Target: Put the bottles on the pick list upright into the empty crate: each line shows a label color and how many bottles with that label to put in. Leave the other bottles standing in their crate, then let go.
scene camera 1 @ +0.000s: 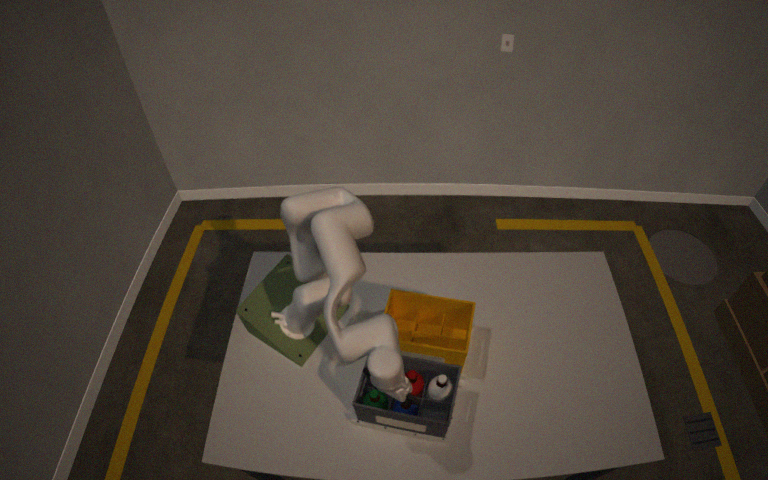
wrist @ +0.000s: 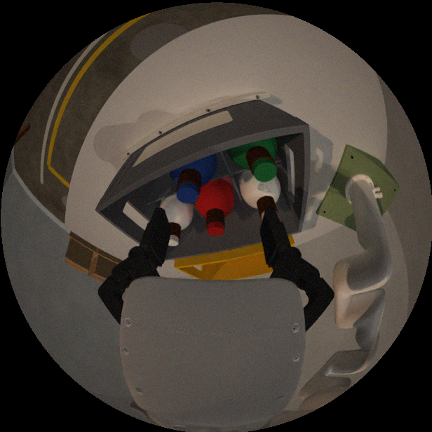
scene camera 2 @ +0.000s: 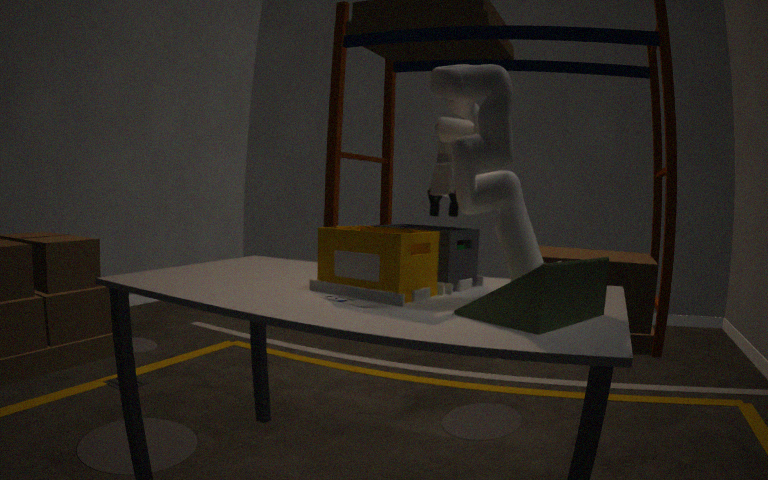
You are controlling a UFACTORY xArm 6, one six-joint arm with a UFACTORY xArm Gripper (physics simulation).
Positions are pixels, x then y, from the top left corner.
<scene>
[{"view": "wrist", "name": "my gripper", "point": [214, 218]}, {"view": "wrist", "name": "blue bottle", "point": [189, 178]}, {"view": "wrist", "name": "green bottle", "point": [258, 157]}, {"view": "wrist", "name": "red bottle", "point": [216, 199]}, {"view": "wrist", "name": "white bottle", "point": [179, 214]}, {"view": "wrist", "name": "white bottle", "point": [260, 195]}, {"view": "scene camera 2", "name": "my gripper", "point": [443, 216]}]
</scene>
